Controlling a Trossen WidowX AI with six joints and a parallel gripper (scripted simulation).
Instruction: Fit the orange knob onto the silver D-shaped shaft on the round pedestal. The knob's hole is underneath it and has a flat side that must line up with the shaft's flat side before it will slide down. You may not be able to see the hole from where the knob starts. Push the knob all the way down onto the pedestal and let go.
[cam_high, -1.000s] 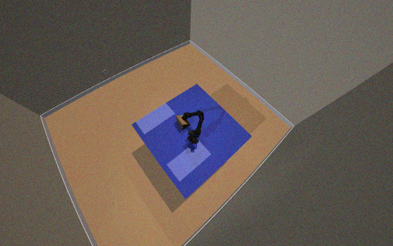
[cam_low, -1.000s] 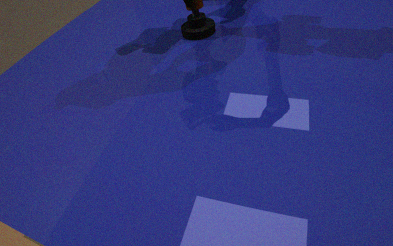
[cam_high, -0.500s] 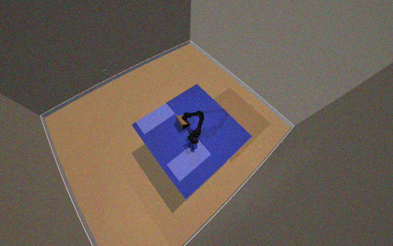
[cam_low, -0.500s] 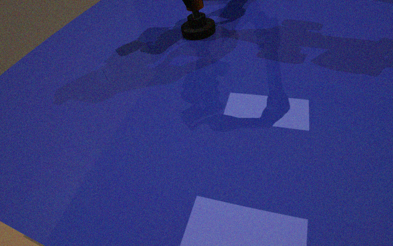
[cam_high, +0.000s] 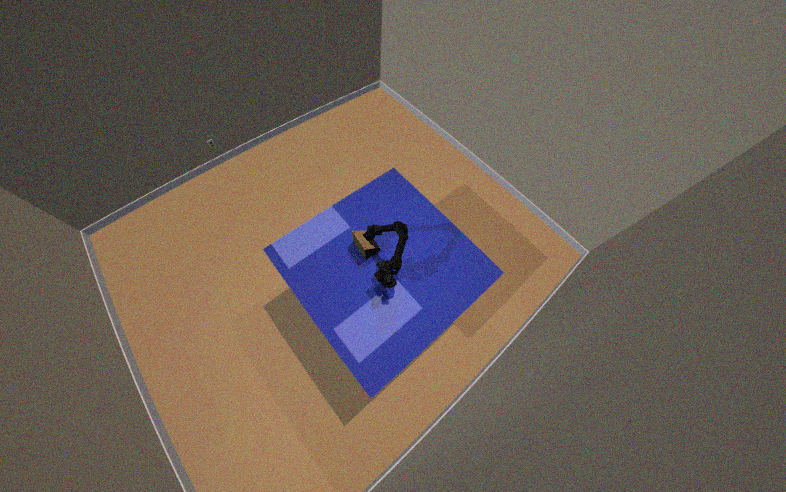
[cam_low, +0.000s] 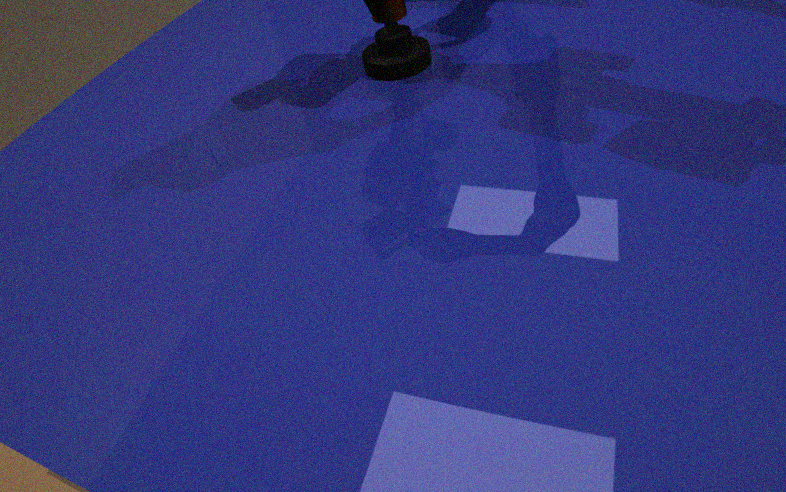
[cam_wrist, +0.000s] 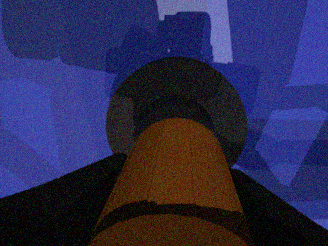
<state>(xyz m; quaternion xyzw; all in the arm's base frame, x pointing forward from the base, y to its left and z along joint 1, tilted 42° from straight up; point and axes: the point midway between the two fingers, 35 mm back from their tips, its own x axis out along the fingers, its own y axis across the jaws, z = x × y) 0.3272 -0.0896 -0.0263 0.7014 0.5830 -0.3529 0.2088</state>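
Right now the orange knob is 3 cm above my gripper tip. Also, from my gripper tip: round pedestal (4 cm below).
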